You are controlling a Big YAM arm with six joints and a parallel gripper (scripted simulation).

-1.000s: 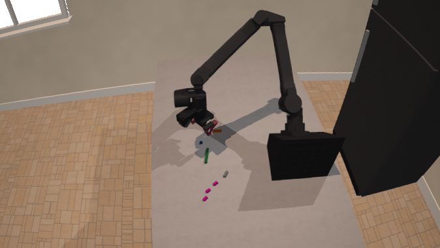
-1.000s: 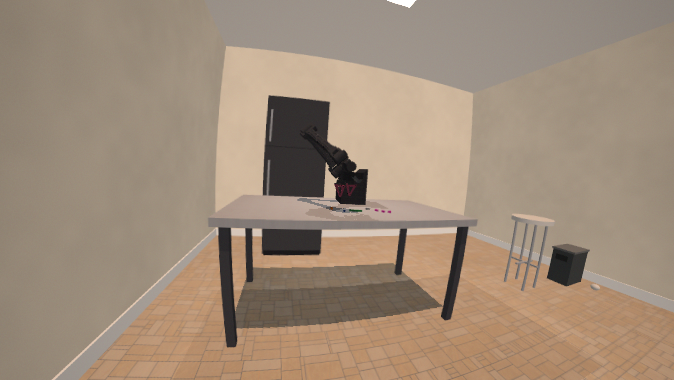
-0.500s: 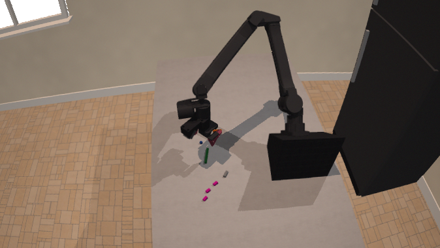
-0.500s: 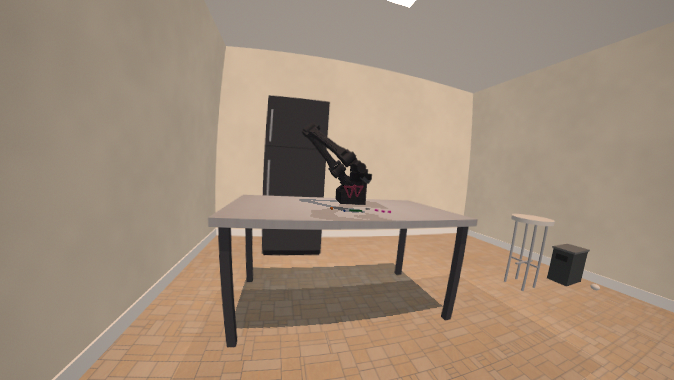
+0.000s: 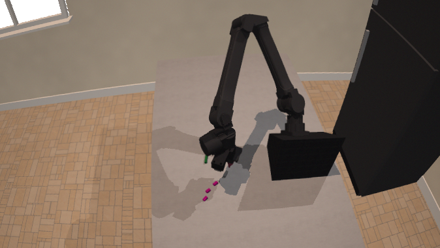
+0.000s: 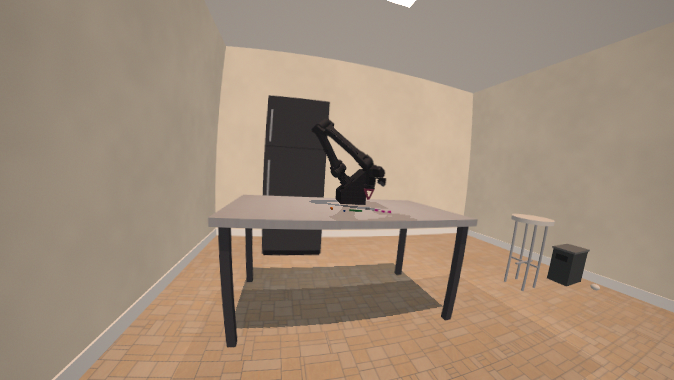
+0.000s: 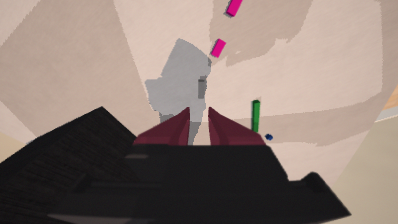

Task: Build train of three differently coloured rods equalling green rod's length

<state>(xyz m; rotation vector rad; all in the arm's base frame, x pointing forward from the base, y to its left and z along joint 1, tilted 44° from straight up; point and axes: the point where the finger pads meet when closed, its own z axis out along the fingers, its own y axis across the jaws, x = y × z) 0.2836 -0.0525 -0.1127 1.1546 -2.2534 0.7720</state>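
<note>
My hand is 70 mm above the grey rod. Round my hand: blue rod: 190 mm to the right, 80 mm ahead, 70 mm below; then green rod: 110 mm to the right, 70 mm below, 60 mm ahead; then orange rod: 250 mm to the right, 70 mm below, 10 mm behind.
</note>
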